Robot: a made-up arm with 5 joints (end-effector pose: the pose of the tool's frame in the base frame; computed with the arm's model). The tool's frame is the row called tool. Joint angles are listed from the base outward.
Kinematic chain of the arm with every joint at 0, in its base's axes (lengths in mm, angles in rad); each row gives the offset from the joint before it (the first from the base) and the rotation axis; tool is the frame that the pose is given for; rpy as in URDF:
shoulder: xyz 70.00 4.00 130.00 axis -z
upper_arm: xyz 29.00 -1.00 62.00 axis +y
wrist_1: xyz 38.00 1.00 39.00 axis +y
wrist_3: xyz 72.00 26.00 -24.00 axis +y
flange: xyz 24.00 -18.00 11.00 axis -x
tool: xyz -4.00 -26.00 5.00 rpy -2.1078 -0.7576 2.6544
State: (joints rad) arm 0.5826 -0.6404 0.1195 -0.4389 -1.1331
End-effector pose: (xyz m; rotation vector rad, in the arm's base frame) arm 0.1749 -0.0741 0.2714 0.1111 2.9567 -0.0169
Working (the frame after each row of the table, in the pose's form):
after shoulder: 0.0700 0.0040 0.1300 0.0000 0.0000 -0.5826
after upper_arm: 0.0937 -0.0128 0.1920 -0.1865 -0.6219 -0.5623
after wrist_1: 0.1002 -0.0159 0.2460 -0.1517 -0.5059 -0.5692
after wrist_3: 0.1766 -0.0351 0.2610 -0.2793 -0.9317 -0.5367
after flange: 0.1707 -0.0528 0.2870 0.7415 -1.0985 0.0483

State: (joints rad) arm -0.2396 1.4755 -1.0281 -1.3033 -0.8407
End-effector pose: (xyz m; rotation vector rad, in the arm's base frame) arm 0.2119 0.0252 0.1169 -0.8043 2.9775 -0.1874
Working (the frame after each row of the table, in the pose's form):
after shoulder: 0.0700 0.0040 0.1300 0.0000 0.0000 0.2396
after upper_arm: 0.0984 0.0099 0.1920 -0.1767 1.4679 0.1944
after wrist_1: 0.1394 0.0210 0.1579 -0.0536 0.4452 0.2356
after wrist_3: 0.1862 0.0592 0.1051 0.1025 -0.8517 0.2248
after flange: 0.1977 0.0434 0.1304 0.8864 -0.7105 0.5727

